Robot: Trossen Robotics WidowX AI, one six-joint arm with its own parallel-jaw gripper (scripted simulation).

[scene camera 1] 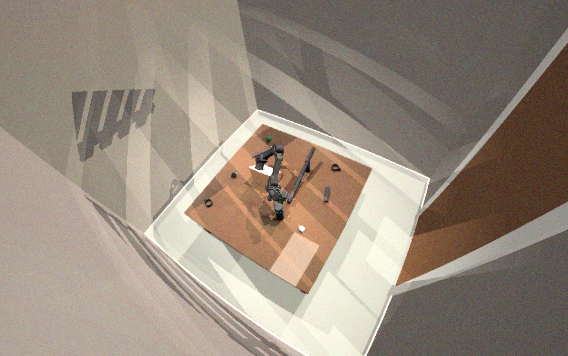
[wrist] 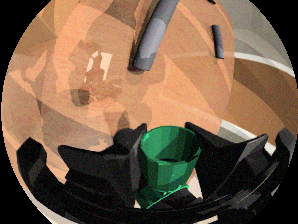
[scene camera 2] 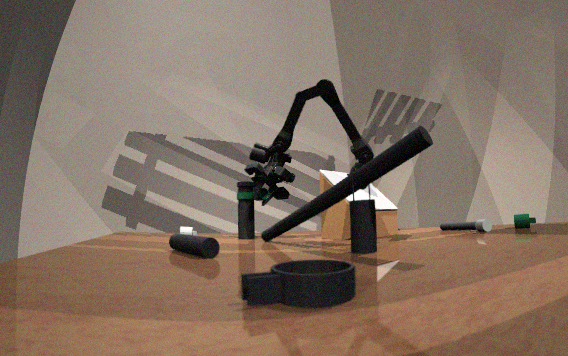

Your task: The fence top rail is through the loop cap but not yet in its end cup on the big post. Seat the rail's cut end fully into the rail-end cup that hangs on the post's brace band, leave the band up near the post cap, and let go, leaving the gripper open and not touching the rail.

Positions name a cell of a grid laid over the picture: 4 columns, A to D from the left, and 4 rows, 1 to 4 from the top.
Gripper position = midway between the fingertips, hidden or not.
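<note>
The gripper (scene camera 2: B3) (wrist: C3) appears both in scene camera 2 and in the wrist view. A dark top rail (scene camera 2: C2) can be seen, and so can a short dark cylinder (scene camera 2: B3).
</note>
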